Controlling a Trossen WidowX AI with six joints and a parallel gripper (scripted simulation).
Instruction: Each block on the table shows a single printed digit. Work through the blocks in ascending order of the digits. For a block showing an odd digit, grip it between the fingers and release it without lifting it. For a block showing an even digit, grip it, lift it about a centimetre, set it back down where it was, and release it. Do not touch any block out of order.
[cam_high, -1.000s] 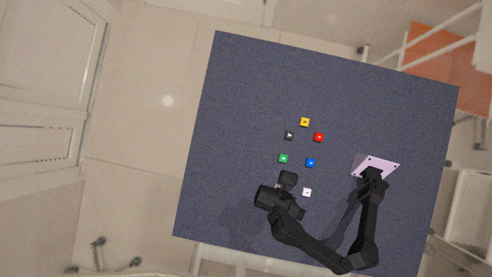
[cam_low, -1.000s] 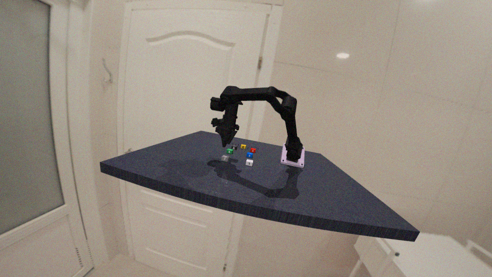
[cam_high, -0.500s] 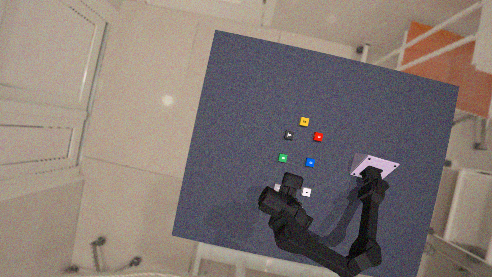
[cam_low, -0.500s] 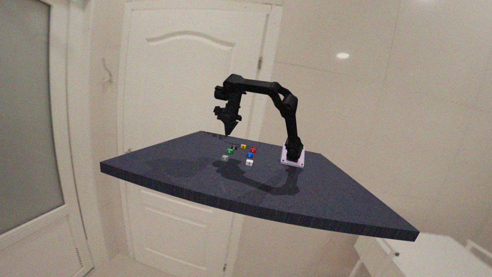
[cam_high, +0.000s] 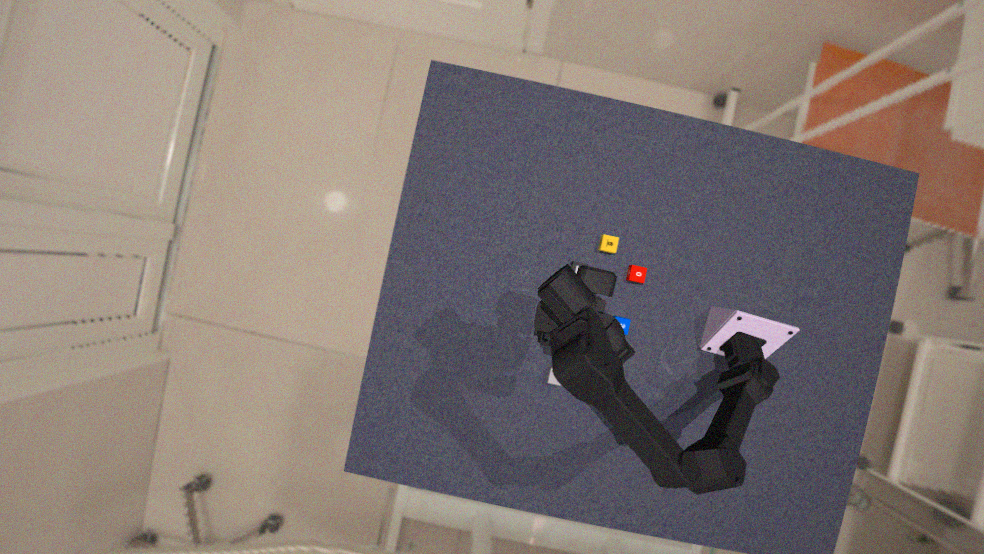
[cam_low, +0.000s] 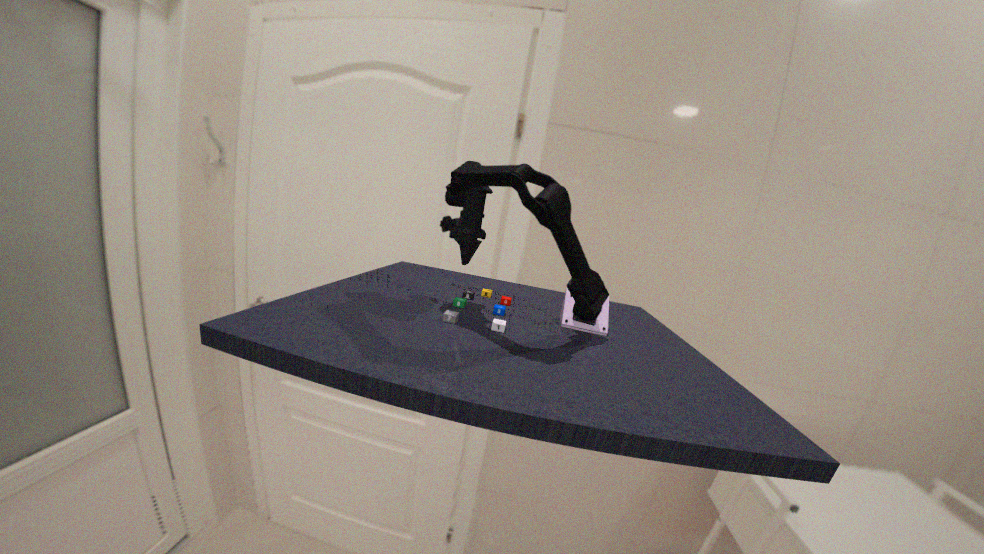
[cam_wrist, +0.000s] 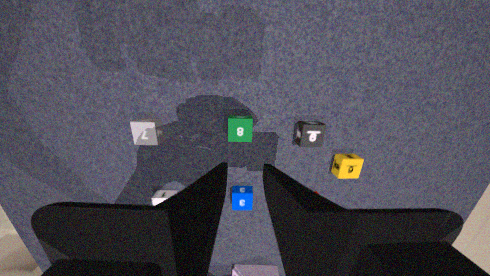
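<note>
Now: the green block 11 cm below my gripper tip. Also, from my gripper tip: blue block (12 cm behind, 11 cm below, 1 cm to the right); black block (11 cm below, 10 cm to the right); grey block (13 cm to the left, 11 cm below, 2 cm behind).
</note>
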